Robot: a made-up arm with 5 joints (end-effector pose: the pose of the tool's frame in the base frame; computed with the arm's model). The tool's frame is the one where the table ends. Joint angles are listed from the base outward.
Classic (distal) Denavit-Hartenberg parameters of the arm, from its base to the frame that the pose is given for. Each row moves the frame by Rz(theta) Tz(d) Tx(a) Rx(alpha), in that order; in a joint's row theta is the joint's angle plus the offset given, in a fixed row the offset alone. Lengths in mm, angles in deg.
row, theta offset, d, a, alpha
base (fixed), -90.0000, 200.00, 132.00, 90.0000
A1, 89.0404, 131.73, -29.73, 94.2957
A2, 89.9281, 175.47, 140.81, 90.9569
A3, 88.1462, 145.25, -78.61, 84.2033
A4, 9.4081, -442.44, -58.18, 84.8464
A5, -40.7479, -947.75, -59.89, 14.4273
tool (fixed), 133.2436, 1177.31, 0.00, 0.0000
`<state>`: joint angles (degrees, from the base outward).
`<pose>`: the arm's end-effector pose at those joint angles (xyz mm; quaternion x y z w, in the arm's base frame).
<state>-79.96 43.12 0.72 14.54 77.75</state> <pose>337.4 -431.1 15.6 -0.7585 -0.4705 -0.4468 0.0606</pose>
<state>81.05 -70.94 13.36 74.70 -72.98</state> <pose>-274.6 -342.1 377.0 0.0867 -0.1330 0.2534 0.9542</pose>
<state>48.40 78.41 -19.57 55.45 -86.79</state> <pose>61.2 -293.3 318.8 -0.2946 0.6465 -0.7025 0.0408</pose>
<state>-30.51 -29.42 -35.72 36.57 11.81</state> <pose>139.4 -289.3 -415.1 -0.1706 -0.9161 0.1879 0.3103</pose>
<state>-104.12 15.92 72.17 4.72 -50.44</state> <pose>-471.8 87.1 501.5 -0.5398 0.4129 0.3107 0.6645</pose>
